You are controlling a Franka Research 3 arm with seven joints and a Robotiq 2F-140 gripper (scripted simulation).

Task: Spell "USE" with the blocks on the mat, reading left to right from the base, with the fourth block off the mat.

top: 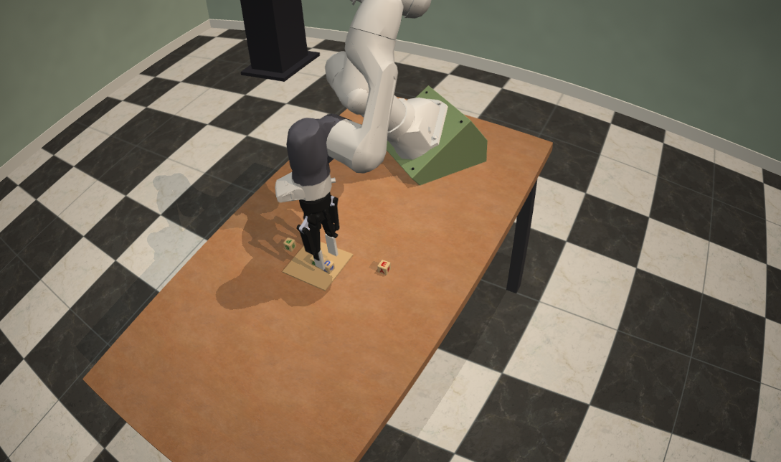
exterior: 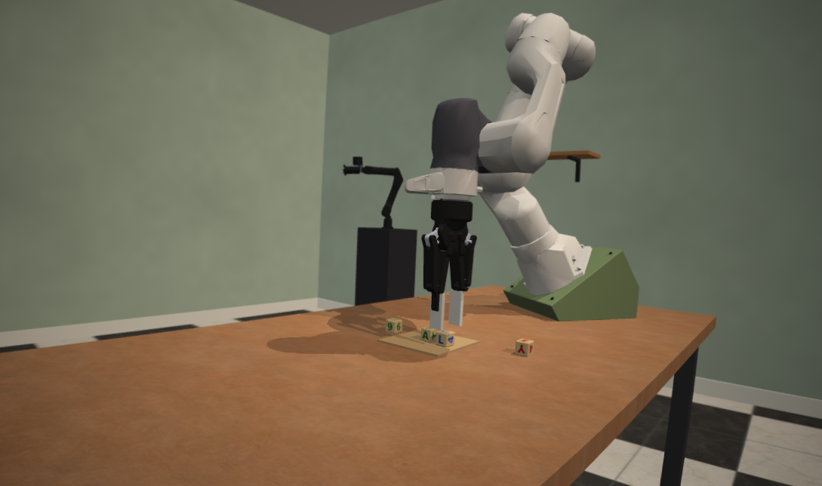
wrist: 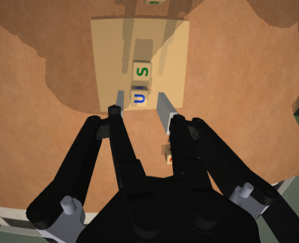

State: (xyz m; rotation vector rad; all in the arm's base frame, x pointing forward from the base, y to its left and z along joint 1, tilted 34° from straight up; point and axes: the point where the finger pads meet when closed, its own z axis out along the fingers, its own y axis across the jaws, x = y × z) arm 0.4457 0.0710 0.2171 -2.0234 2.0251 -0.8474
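The U block lies 5 cm below my hand. The rest, counted from my hand: mat: 1 cm behind, 4 cm to the right, 7 cm below; then green P block: 2 cm behind, 14 cm to the right, 6 cm below; then S block: 4 cm to the right, 5 cm below.
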